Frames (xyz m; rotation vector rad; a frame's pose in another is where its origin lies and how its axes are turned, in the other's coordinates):
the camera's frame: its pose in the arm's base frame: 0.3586 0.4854 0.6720 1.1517 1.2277 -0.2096
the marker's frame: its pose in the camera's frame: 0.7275 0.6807 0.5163 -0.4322 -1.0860 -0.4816
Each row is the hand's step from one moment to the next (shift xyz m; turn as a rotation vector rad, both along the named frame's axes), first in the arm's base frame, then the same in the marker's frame.
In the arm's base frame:
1: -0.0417 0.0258 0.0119 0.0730 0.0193 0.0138
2: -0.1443 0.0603 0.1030 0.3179 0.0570 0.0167
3: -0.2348 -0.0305 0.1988 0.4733 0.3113 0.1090
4: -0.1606 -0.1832 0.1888 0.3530 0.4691 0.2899
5: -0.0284 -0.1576 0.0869 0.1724 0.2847 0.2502
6: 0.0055 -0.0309 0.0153 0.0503 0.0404 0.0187
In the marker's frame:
1: -0.0473 -0.0116 -0.0134 0.0259 0.0659 0.0296
2: -0.1767 -0.0592 0.0180 0.1511 0.2673 0.1014
3: -0.2244 -0.1858 0.1036 0.0441 0.5578 0.1404
4: -0.0804 -0.2397 0.1763 -0.2167 0.5852 0.1981
5: 0.0357 -0.1290 0.1236 -0.1943 0.3265 0.1703
6: 0.0146 -0.0174 0.0265 -0.0034 0.0645 0.0184

